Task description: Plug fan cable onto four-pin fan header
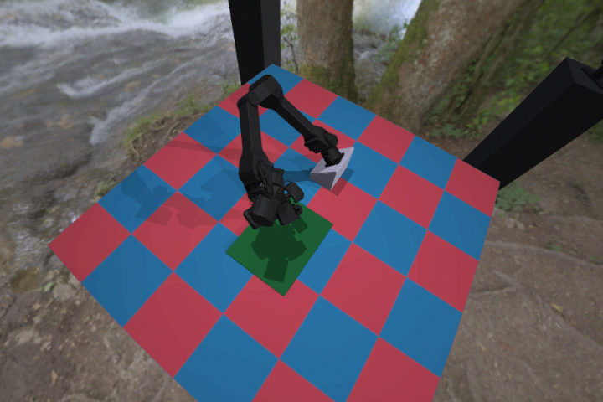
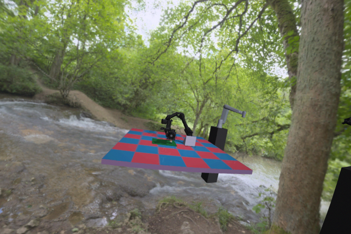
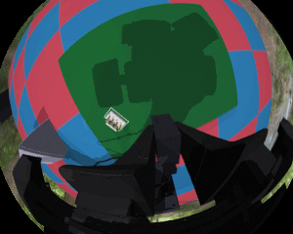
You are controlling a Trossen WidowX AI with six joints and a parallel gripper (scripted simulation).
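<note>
The four-pin header is 7 cm below my gripper tip, 6 cm behind it and 1 cm to the left of it. Round my gripper tip: black fan: 11 cm to the right, 10 cm behind, 2 cm below; green board: 9 cm below, 4 cm to the left, 4 cm ahead; black plug: 1 cm to the right, 1 cm above.
</note>
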